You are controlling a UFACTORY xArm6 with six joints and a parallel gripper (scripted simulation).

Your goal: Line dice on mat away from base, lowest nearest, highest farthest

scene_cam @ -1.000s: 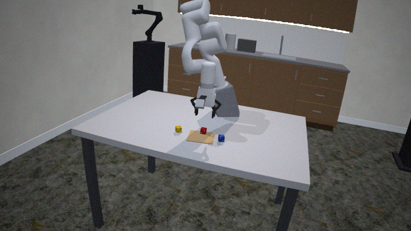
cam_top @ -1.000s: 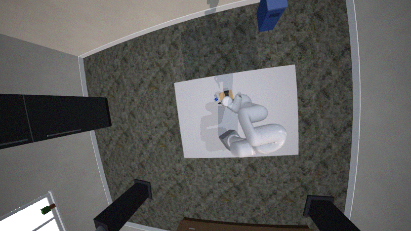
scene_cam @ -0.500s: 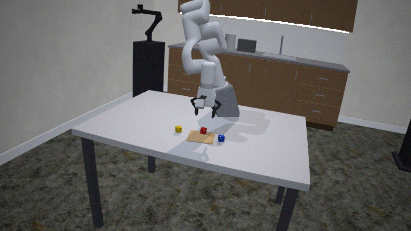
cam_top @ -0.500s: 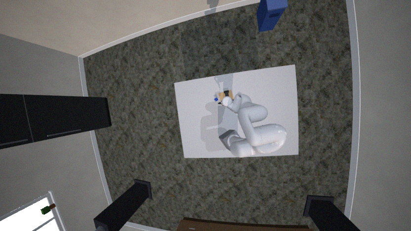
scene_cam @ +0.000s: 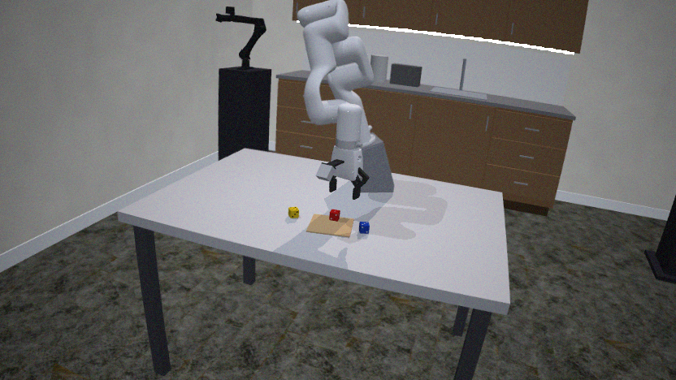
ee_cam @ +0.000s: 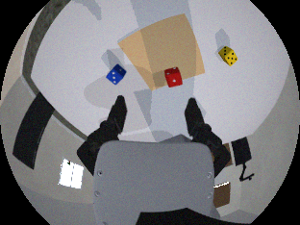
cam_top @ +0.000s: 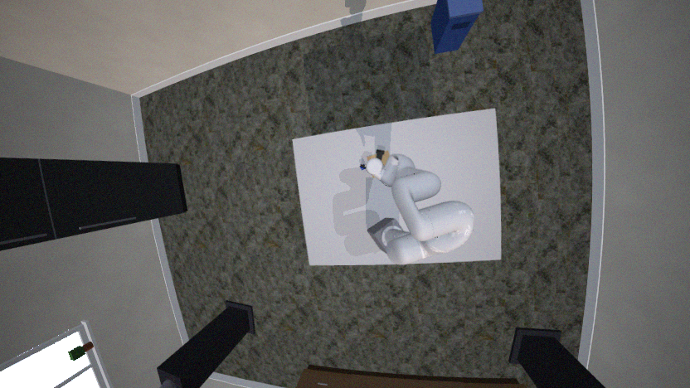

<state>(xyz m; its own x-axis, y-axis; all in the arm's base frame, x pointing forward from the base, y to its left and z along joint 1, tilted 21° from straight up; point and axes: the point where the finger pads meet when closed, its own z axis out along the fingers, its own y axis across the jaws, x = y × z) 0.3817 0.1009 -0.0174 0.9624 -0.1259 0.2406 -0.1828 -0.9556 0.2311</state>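
My gripper is now 100 mm above the blue die, 90 mm to the right of it and 10 mm short of it. Round my hand: red die: 100 mm below, 30 mm to the right, 10 mm behind; yellow die: 160 mm to the right, 100 mm below, 40 mm ahead; tan mat: 110 mm below, 30 mm ahead, 20 mm to the right.
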